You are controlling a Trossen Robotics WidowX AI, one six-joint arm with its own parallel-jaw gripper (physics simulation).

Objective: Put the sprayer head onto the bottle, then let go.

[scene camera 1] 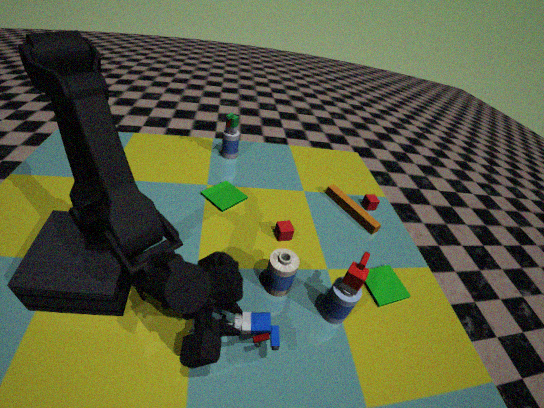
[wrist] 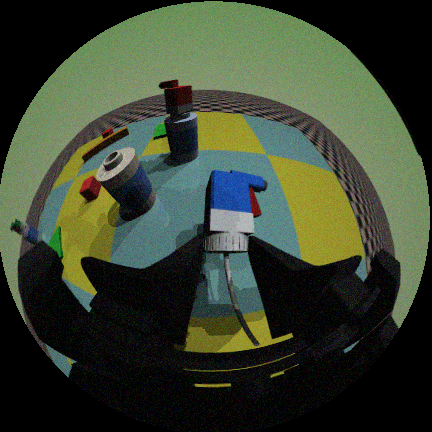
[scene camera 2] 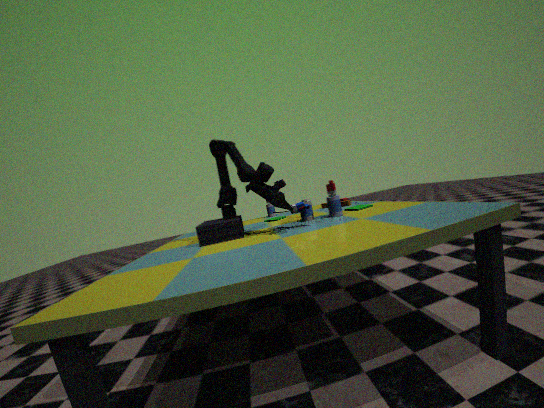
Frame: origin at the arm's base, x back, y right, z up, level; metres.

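Seen in the pictures: gripper, fingertip midpoint: (scene camera 1: 240,323) (wrist: 225,240) (scene camera 2: 292,209); arm's base, link origin: (scene camera 2: 229,218).
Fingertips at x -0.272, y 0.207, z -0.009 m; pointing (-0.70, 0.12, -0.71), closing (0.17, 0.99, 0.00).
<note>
Offsets run from my fingertips to a thing's top centre. "*": to the spot under its first point.
The sprayer head @(* dx -0.027, dy +0.010, dz +0.019 m) (scene camera 1: 257,322) (wrist: 231,192) is blue and white with a red trigger, a ribbed white collar and a thin grey dip tube. My gripper (scene camera 1: 231,324) (wrist: 225,240) is shut on its collar and holds it above the table, tilted far over in scene camera 1. In the wrist view the tube runs back between the fingers. The open bottle @(dx -0.108, dy -0.126, dz +0.024 m) (scene camera 1: 282,274) (scene camera 2: 307,211) (wrist: 128,182), white with a blue band and a hole in its top, stands upright on the table, apart from the head. In the wrist view it is left of the head.
A bottle @(dx -0.229, dy -0.043, dz +0.091 m) (scene camera 1: 340,302) (scene camera 2: 334,205) (wrist: 182,137) with a red sprayer head stands near the open bottle. A small green-topped bottle @(dx -0.039, dy -0.700, dz +0.091 m) (scene camera 1: 230,144) stands at the back. Red cubes @(dx -0.159, dy -0.282, dz -0.041 m) (scene camera 1: 284,230) @(dx -0.497, dy -0.400, dz -0.041 m) (scene camera 1: 370,202), an orange bar @(dx -0.414, dy -0.376, dz -0.050 m) (scene camera 1: 353,209) and green squares @(dx -0.009, dy -0.453, dz -0.072 m) (scene camera 1: 224,195) @(dx -0.388, dy -0.091, dz -0.072 m) (scene camera 1: 387,285) lie on the table.
</note>
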